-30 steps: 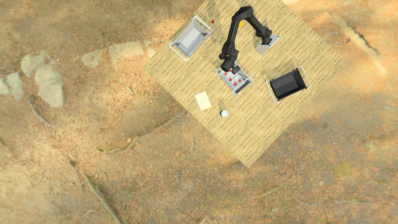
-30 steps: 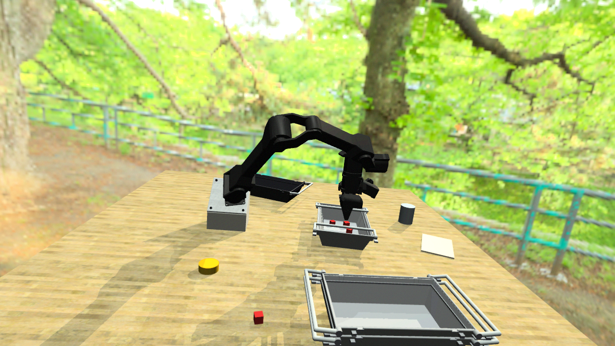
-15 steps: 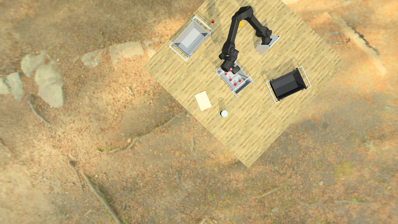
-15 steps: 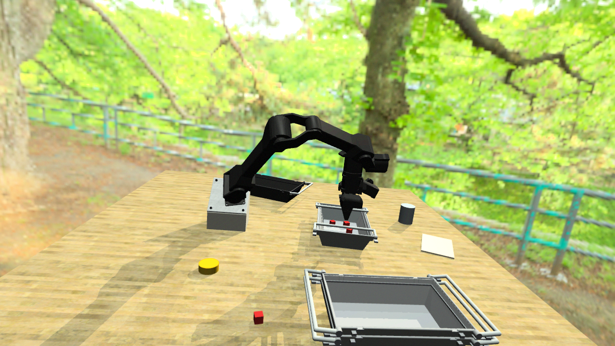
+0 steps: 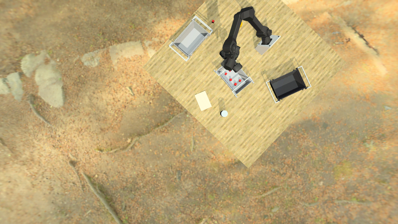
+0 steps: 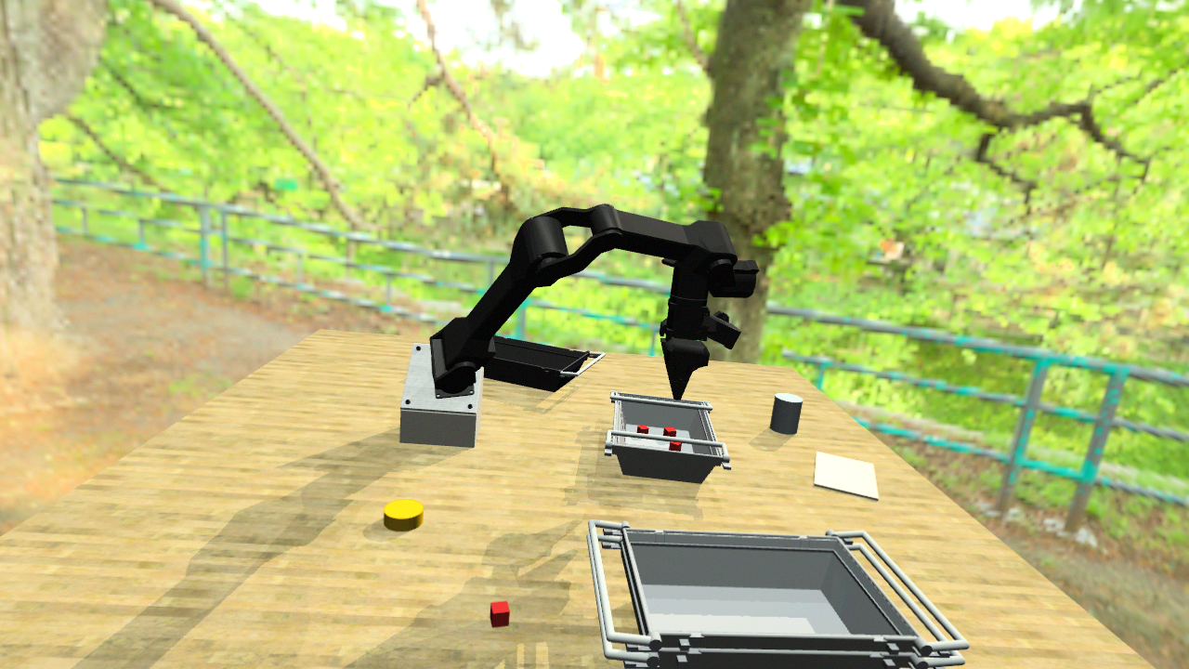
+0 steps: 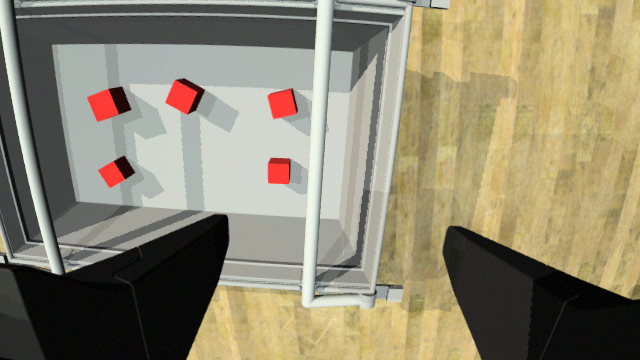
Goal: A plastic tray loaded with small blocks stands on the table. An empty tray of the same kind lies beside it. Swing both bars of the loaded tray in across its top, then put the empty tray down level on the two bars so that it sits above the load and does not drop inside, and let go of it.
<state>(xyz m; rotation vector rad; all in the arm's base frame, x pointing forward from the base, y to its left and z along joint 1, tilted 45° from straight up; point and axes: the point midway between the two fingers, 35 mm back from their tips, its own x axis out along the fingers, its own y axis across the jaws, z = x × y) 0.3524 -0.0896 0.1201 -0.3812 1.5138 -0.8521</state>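
My gripper tip is now 510 mm to the right of the dark tray, 190 mm past it and 100 mm above it. Also, from my gripper tip: cream card (330 mm ahead, 140 mm below); grey cylinder (320 mm ahead, 210 mm to the left, 110 mm below); yellow disc (400 mm behind, 140 mm below, 130 mm to the right).
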